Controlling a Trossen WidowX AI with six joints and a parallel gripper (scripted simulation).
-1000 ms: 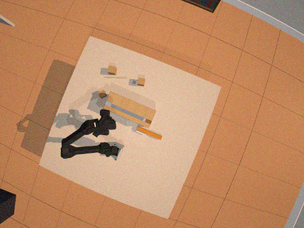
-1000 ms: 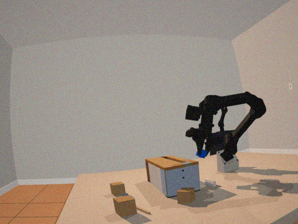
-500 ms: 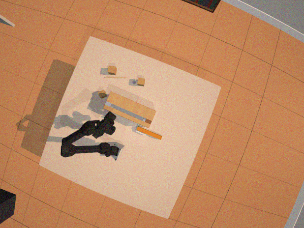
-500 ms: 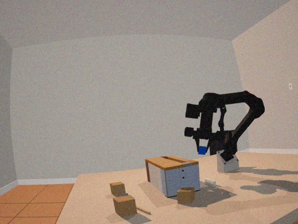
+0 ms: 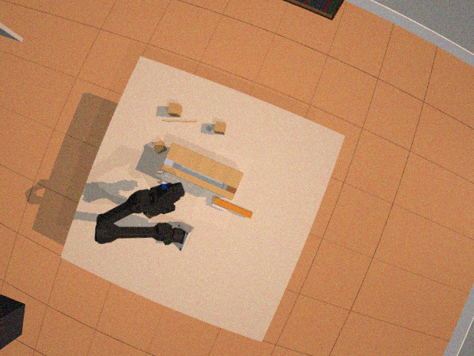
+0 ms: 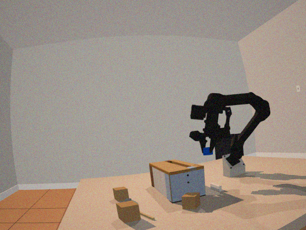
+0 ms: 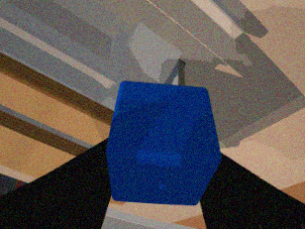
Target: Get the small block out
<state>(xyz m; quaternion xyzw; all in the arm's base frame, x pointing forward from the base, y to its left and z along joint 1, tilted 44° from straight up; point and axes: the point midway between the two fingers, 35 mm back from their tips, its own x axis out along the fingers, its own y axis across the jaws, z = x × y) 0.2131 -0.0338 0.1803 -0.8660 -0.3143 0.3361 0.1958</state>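
Right now the blue block is 10 mm to the right of my gripper tip, 10 mm behind it and 10 mm above it. Also, from my gripper tip: box: 130 mm to the right, 110 mm below, 60 mm ahead; orange bar: 330 mm to the right, 150 mm below, 50 mm behind.
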